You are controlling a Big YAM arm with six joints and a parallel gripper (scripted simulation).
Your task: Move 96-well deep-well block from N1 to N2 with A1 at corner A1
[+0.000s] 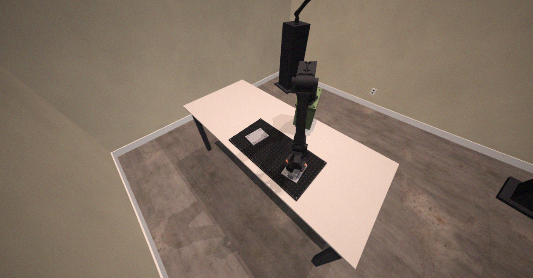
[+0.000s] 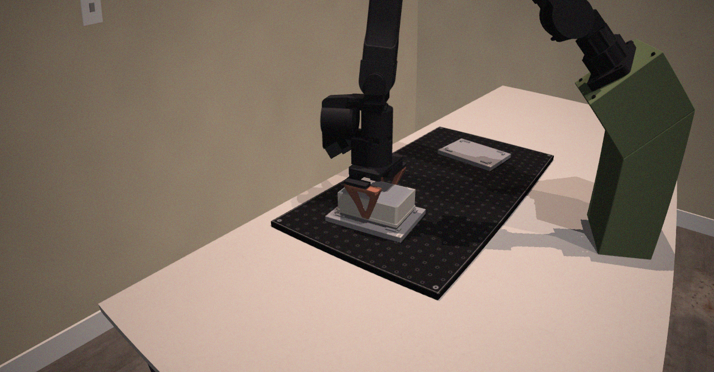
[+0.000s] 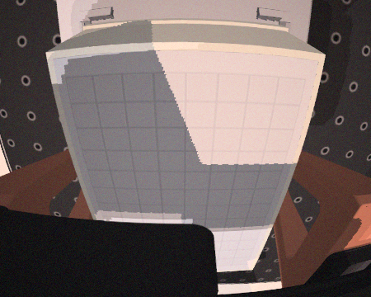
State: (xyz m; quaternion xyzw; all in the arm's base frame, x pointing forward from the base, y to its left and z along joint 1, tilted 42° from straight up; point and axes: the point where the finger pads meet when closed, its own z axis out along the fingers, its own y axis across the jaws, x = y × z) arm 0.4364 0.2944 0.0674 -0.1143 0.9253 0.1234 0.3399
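My hand is 10 mm below the 96-well deep-well block. Round my hand: plate nest N2: 20 mm below; then plate nest N1: 410 mm to the right, 70 mm ahead, 20 mm below.
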